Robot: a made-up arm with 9 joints. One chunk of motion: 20 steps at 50 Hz.
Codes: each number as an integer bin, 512 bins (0 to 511) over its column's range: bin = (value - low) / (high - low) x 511, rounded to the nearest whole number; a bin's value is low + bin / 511 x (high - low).
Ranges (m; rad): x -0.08..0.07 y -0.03..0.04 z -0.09..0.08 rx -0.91..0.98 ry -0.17..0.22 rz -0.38..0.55
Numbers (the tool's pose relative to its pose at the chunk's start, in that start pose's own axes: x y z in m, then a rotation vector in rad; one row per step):
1: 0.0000 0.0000 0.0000 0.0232 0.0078 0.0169
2: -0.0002 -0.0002 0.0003 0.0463 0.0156 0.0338
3: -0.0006 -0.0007 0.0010 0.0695 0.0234 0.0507
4: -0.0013 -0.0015 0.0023 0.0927 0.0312 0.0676
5: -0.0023 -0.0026 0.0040 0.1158 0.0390 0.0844
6: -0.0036 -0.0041 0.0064 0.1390 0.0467 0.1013
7: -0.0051 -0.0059 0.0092 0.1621 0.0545 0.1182
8: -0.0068 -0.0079 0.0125 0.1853 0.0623 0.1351
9: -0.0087 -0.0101 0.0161 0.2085 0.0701 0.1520
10: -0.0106 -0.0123 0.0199 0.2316 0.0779 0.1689
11: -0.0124 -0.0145 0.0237 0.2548 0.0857 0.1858
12: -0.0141 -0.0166 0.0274 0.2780 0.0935 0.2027
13: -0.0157 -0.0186 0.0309 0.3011 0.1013 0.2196
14: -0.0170 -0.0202 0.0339 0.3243 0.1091 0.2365
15: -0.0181 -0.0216 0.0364 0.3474 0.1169 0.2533
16: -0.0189 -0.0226 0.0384 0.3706 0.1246 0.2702
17: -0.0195 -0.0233 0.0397 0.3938 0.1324 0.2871
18: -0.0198 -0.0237 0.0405 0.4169 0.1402 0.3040
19: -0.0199 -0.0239 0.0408 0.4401 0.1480 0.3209
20: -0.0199 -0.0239 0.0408 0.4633 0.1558 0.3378
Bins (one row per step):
1: 273 219 271 252 233 218
2: 272 218 271 259 243 227
3: 270 214 274 265 253 237
4: 268 208 277 271 264 246
5: 265 200 283 277 274 255
6: 260 189 290 284 284 264
7: 255 176 298 290 294 274
8: 249 161 308 296 304 283
9: 243 145 319 302 315 292
10: 236 129 330 309 325 302
11: 230 113 342 315 335 311
12: 224 98 353 321 345 320
13: 219 83 363 327 355 329
14: 215 72 372 334 366 339
15: 211 61 380 340 376 348
16: 208 54 386 346 386 357
17: 206 49 390 353 396 367
18: 205 46 392 359 406 376
19: 205 45 393 365 417 385
20: 205 45 393 371 427 394

